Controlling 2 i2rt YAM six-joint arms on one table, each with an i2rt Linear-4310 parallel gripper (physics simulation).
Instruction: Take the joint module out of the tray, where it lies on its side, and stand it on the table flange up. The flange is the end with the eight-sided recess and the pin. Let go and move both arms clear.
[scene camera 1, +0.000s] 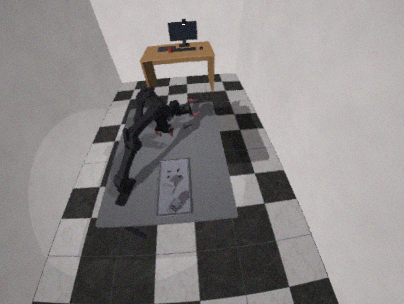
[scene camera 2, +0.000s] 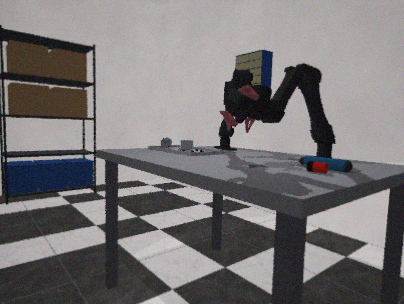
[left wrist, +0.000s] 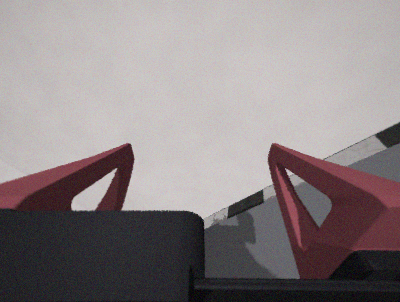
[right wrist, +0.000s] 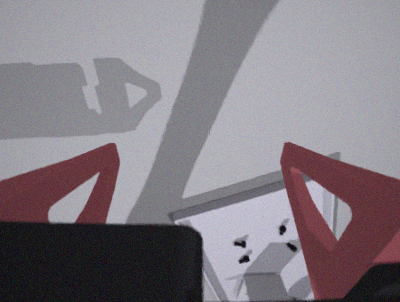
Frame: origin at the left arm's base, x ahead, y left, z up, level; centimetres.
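Seen in the pictures: left gripper, fingertip midpoint: (scene camera 1: 199, 105) (scene camera 2: 229, 101) (left wrist: 200, 151); right gripper, fingertip midpoint: (scene camera 1: 166, 136) (scene camera 2: 238, 131) (right wrist: 199, 152); right arm's base, origin of the base link: (scene camera 1: 126, 191) (scene camera 2: 224, 149).
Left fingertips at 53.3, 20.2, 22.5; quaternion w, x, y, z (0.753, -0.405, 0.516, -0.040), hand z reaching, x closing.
Note:
A point is followed by its place in that frame, as x, y, z.
The joint module (scene camera 1: 176, 205) {67.1, -55.3, 5.9} is a small light-grey body lying on its side at the near end of the flat grey tray (scene camera 1: 174, 186) {58.7, -42.8, 1.7}. In scene camera 2 it shows as a round grey part (scene camera 2: 166, 142) {65.8, -52.2, 4.0} at the far left end of the tray (scene camera 2: 186, 150) {58.4, -33.8, 1.1}. My right gripper (scene camera 1: 164, 132) {37.8, -10.7, 12.0} is open and empty. It hangs above the table, well short of the tray, and its wrist view (right wrist: 200, 149) shows the tray's near corner (right wrist: 259, 211) {50.3, -26.6, 0.4}. My left gripper (scene camera 1: 195, 106) {53.3, 20.2, 22.5} (left wrist: 200, 151) {53.3, 20.2, 22.5} is open and empty, held high near the table's far end and pointing sideways.
The tray also holds several small black screws (scene camera 1: 172, 171) {51.4, -32.0, 0.4} and a light-grey block (scene camera 1: 167, 187) {54.6, -45.2, 1.7}. A blue cylinder (scene camera 2: 326, 163) {23.7, 32.5, 3.2} and a red cylinder (scene camera 2: 316, 167) {26.5, 31.4, 1.8} lie on the table near the left arm's base. A desk with a monitor (scene camera 1: 182, 49) stands beyond the table.

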